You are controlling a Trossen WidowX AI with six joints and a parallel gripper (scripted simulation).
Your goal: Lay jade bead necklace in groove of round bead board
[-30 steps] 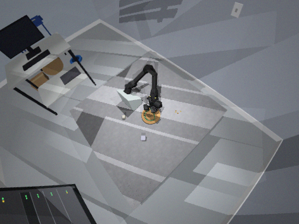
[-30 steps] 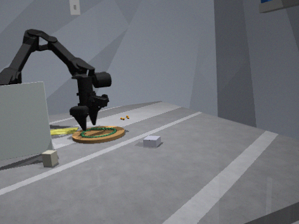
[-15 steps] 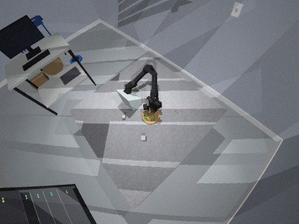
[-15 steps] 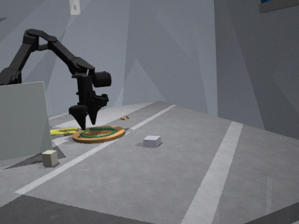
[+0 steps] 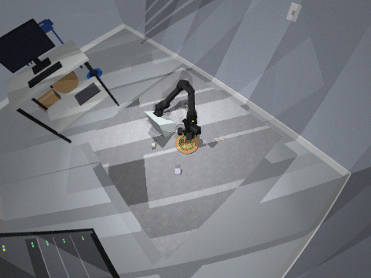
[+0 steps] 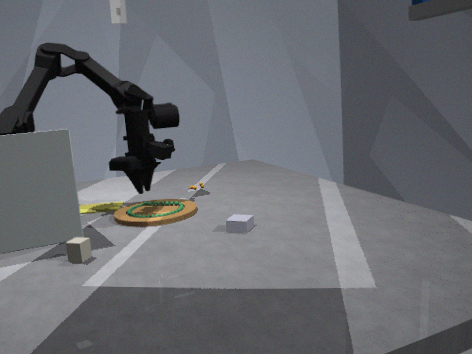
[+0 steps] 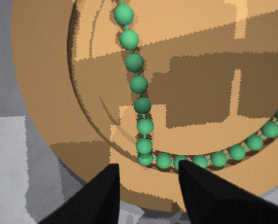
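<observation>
My gripper tip is now 11 cm to the right of the yellow sheet, 10 cm past it and 4 cm above it. Round my gripper tip: grey cube 29 cm to the right, 11 cm ahead, 3 cm below; beige cube 25 cm to the right, 21 cm behind, 3 cm below.
</observation>
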